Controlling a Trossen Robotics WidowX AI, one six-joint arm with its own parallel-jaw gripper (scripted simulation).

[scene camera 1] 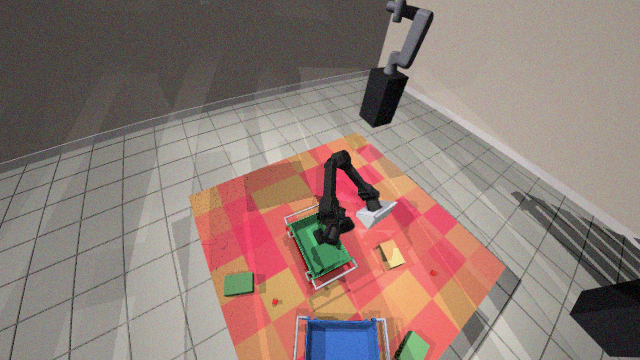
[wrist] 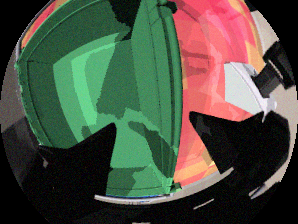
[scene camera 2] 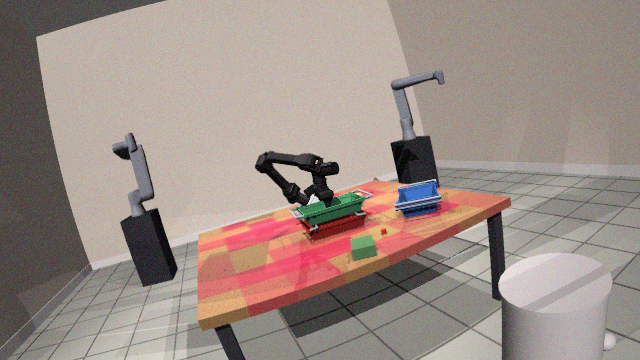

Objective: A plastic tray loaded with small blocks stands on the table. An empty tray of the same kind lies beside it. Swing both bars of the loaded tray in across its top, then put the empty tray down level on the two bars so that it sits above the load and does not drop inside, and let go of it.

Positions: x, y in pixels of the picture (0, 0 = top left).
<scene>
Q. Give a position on a green tray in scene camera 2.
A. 343, 205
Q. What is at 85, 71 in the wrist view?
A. A green tray.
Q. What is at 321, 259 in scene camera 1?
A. A green tray.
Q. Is the gripper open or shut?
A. Open.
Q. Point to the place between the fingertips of the gripper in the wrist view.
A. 153, 120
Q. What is the gripper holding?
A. Nothing.
</scene>
